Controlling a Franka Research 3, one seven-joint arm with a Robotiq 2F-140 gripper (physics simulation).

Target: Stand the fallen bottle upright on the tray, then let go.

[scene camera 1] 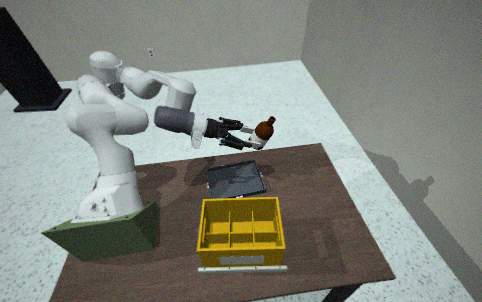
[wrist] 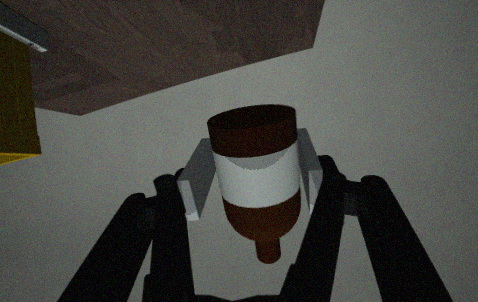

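The brown bottle [scene camera 1: 264, 130] [wrist: 259, 180] with a white label is held in the air, behind and to the right of the tray in the scene view. Its neck points up and leans to the right there; in the wrist view its base is at the top and its neck at the bottom. My gripper [scene camera 1: 253, 138] [wrist: 254, 149] is shut on the bottle, with one pad on each side around the label. The dark tray [scene camera 1: 225, 183] lies on the table, below and to the left of the bottle in the scene view. Nothing stands on it.
A yellow crate [scene camera 1: 241, 244] [wrist: 17, 95] with compartments stands in front of the tray on the brown table [scene camera 1: 320, 200] [wrist: 200, 35]. A pale bar [scene camera 1: 242, 269] lies along the crate's front. The green arm base [scene camera 1: 115, 240] is at the left, and a grey wall rises at the right.
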